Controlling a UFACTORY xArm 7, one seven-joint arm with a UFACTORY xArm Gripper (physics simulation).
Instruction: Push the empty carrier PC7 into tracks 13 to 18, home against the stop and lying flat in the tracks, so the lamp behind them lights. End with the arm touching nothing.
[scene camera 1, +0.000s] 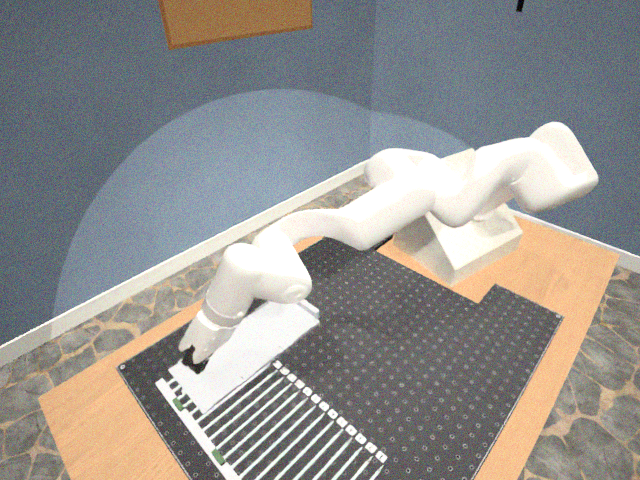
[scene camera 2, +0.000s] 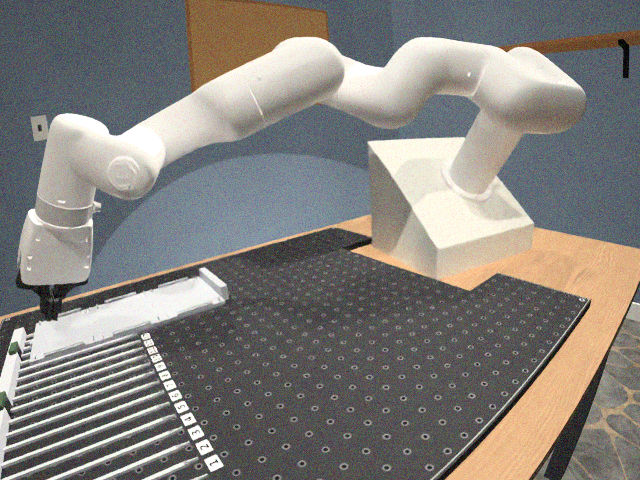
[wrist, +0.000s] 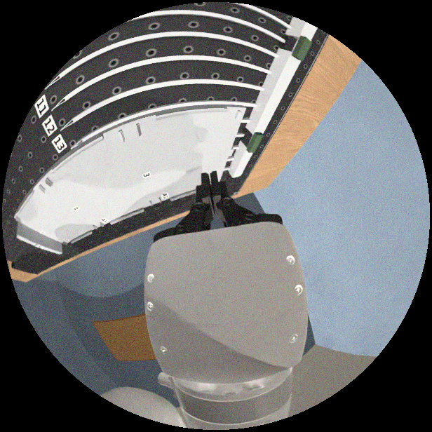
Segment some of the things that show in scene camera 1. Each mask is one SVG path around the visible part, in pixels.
A white carrier PC7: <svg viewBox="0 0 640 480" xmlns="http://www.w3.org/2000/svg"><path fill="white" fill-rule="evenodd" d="M319 310L305 300L294 304L267 301L242 320L232 337L213 353L204 371L199 375L192 371L189 366L183 365L181 363L182 359L178 361L178 364L170 368L169 372L182 387L181 392L184 396L187 394L201 413L205 415L320 323L317 320L320 318Z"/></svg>
